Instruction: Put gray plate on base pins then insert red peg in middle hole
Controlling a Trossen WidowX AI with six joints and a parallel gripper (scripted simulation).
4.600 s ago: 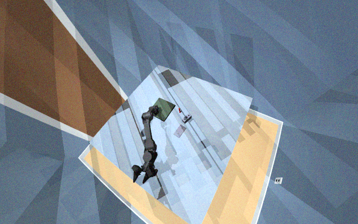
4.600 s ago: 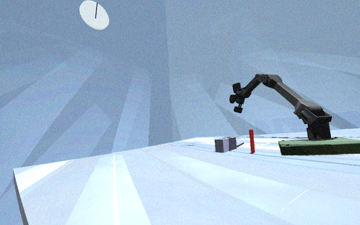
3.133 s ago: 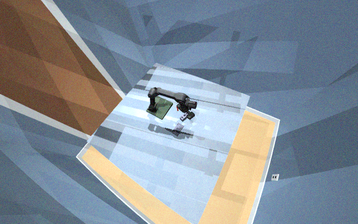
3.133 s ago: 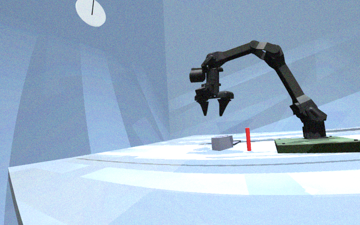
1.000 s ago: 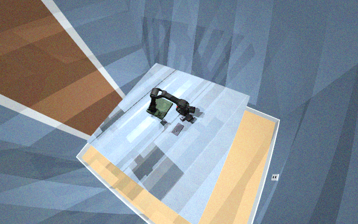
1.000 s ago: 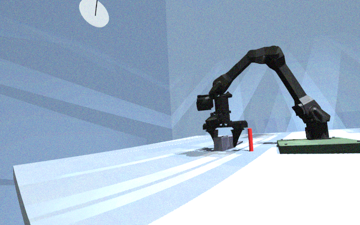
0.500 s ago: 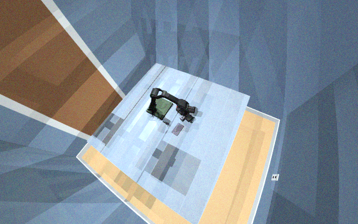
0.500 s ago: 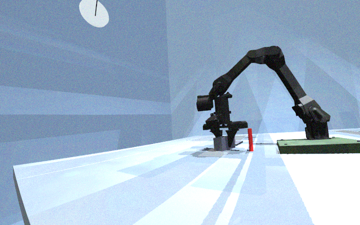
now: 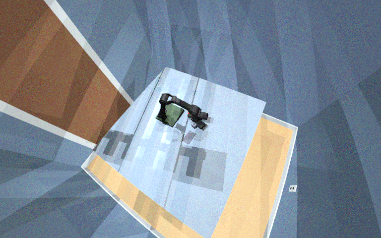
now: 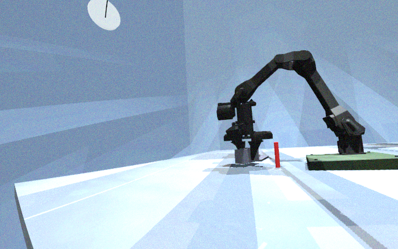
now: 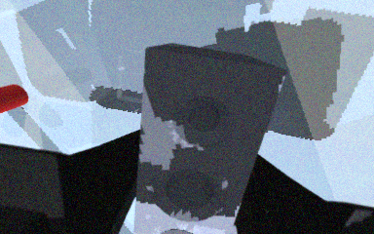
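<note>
Right now my gripper tip is 14 cm to the left of the base and 1 cm above it. The rest, counted from my gripper tip: gray plate (3 cm above); red peg (11 cm behind, 4 cm to the left, 2 cm above).
</note>
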